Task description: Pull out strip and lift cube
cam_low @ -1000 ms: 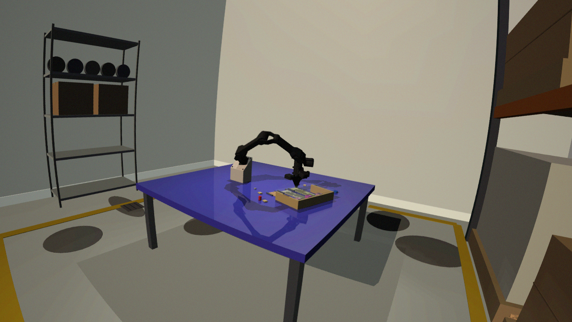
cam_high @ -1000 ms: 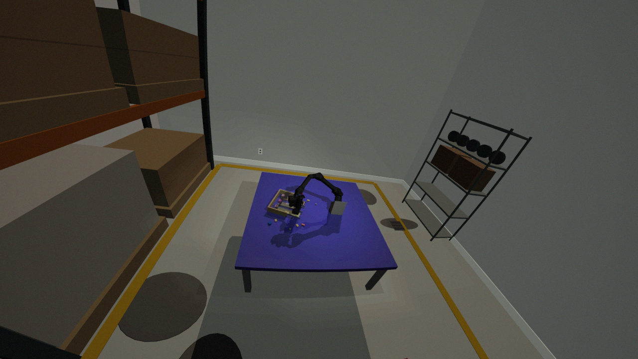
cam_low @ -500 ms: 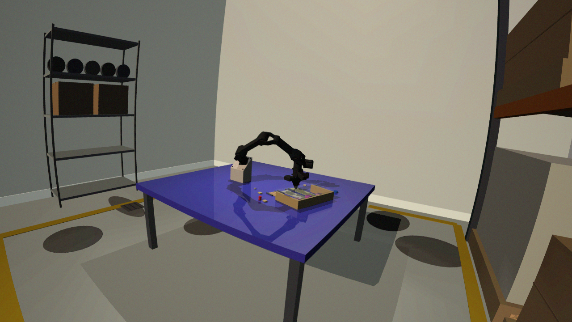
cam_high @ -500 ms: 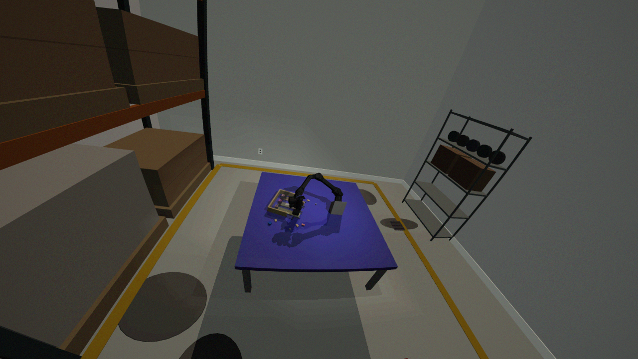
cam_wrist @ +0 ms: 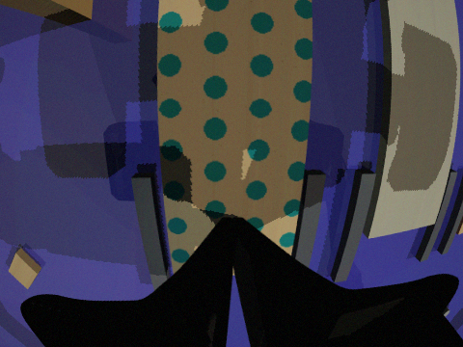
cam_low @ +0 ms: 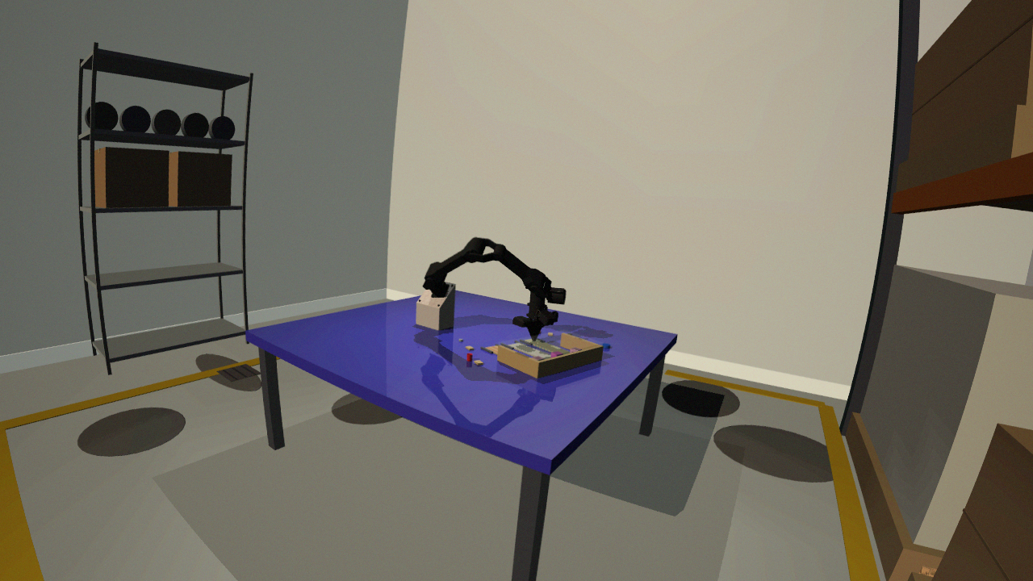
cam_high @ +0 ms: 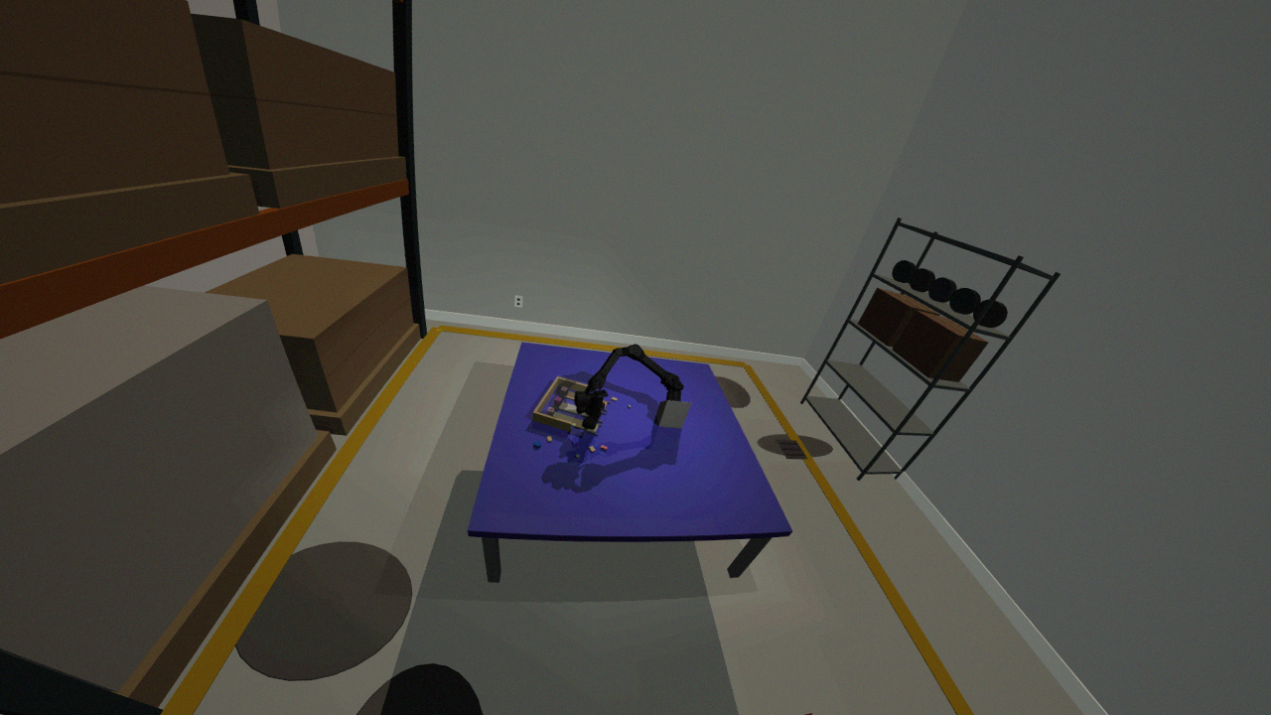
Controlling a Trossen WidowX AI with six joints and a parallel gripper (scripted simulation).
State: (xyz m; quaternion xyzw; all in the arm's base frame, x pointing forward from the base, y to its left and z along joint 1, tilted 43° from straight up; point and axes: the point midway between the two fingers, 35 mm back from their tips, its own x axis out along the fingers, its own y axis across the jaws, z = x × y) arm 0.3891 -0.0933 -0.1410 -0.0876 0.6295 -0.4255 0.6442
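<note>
Now: gripper tip 13 cm to the left of the grey strip and 6 cm short of it.
</note>
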